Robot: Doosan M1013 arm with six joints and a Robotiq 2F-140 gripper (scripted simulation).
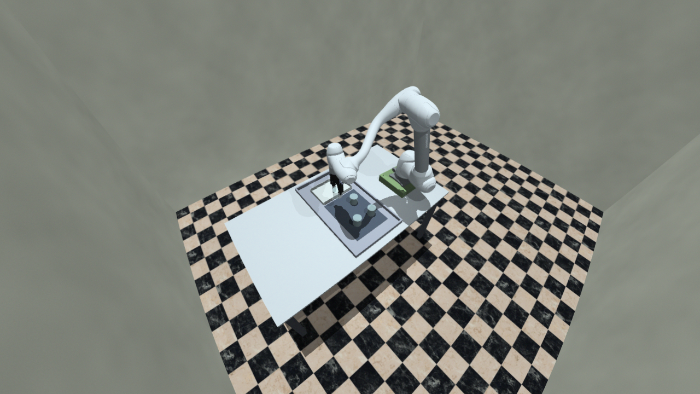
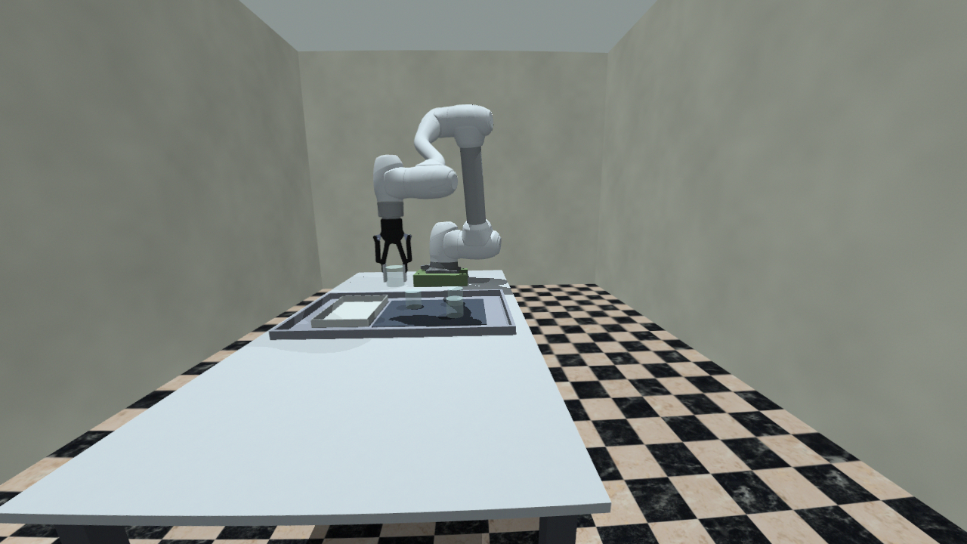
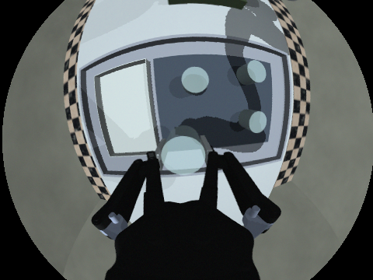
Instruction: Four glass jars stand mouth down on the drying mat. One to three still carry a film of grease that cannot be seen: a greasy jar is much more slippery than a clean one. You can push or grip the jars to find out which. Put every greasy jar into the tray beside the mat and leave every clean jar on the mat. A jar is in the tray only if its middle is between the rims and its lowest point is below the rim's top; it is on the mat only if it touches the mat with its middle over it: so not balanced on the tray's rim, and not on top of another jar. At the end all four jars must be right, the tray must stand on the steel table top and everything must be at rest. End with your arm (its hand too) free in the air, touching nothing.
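Right now the pale tray is 6 cm behind my hand, 19 cm to the right of it and 17 cm below it. From my hand the other things lie so: mat (8 cm behind, 12 cm to the left, 17 cm below).
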